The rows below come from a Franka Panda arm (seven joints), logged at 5 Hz.
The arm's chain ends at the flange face. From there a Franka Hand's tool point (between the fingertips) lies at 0.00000 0.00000 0.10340 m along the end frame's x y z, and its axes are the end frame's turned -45 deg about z.
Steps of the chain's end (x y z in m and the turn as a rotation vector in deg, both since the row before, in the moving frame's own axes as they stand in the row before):
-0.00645 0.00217 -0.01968 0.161 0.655 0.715
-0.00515 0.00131 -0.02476 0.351 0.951 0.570
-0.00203 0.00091 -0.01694 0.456 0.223 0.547
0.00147 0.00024 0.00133 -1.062 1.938 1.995
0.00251 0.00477 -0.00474 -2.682 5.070 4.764
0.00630 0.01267 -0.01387 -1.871 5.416 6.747
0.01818 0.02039 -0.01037 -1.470 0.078 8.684
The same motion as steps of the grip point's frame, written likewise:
-0.00506 -0.00239 -0.01969 -0.349 0.577 0.715
-0.00291 -0.00194 -0.02478 -0.424 0.921 0.570
-0.00121 -0.00109 -0.01694 0.165 0.480 0.547
0.00192 0.00506 0.00125 -2.121 0.619 1.995
0.00103 0.01514 -0.00526 -5.481 1.689 4.764
-0.00054 0.02294 -0.01439 -5.153 2.507 6.747
-0.00348 0.02911 -0.01040 -1.095 -0.984 8.684

